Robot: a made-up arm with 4 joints.
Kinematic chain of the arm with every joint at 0, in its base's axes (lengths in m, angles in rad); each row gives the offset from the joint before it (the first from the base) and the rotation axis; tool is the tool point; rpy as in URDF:
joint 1: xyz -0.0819 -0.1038 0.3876 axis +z
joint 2: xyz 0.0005 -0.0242 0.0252 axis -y
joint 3: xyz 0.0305 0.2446 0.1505 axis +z
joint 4: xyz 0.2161 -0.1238 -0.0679 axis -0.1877 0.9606 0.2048
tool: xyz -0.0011 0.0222 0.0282 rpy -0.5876 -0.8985 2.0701
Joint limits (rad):
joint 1: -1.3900..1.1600
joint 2: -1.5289..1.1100
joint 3: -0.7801..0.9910
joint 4: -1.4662..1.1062
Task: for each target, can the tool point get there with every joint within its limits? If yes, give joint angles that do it. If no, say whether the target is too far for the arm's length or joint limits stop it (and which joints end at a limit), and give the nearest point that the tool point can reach.
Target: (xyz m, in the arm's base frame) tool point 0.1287 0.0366 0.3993
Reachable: yes | joints 0.2934 -0.5322 -0.2244 -0.1014
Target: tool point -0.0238 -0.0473 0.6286
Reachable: yes | joints 0.0901 0.7723 -0.3525 -0.0842
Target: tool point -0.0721 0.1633 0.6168
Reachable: yes | joints 0.7223 0.4391 0.3648 -0.7681
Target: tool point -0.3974 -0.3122 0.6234
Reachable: no: joint limits stop it (at a limit: joint 2, joint 3) | nearest point -0.1251 -0.1324 0.5558 | short by 0.333 m
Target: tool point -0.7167 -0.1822 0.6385
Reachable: no: too far | nearest point -0.4011 0.0441 0.6721 | short by 0.390 m
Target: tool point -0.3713 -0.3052 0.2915
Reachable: no: joint limits stop it (at a limit: joint 1, joint 3) | nearest point -0.0703 -0.2278 0.3098 | short by 0.311 m
